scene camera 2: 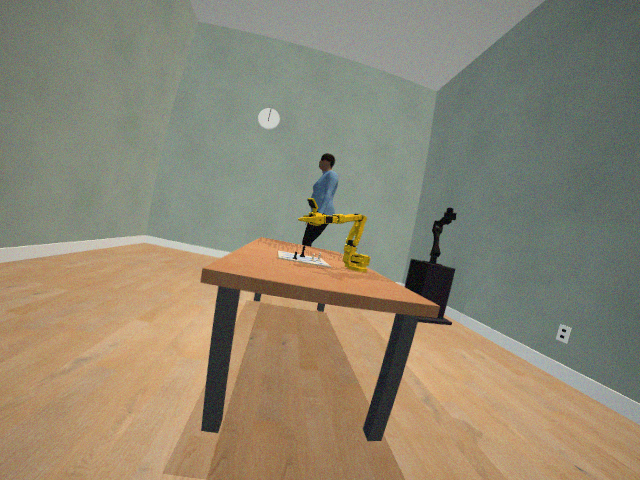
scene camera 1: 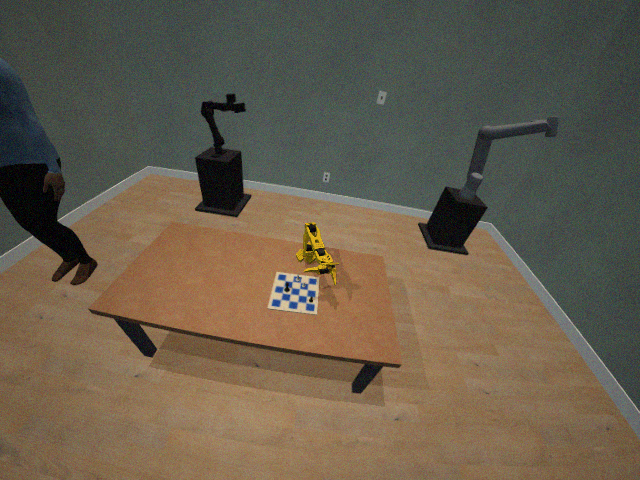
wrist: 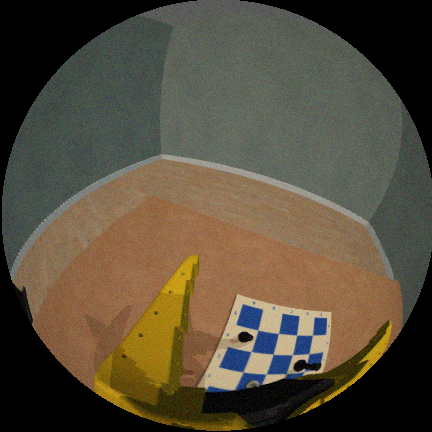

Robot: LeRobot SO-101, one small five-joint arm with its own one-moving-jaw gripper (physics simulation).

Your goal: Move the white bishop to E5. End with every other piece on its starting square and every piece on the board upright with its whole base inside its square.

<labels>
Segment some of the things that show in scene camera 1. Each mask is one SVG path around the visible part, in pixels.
A chessboard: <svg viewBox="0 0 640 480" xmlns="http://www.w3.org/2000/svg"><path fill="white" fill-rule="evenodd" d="M277 272L267 309L317 315L320 277L299 275L300 281L296 281L297 274Z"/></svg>
</labels>
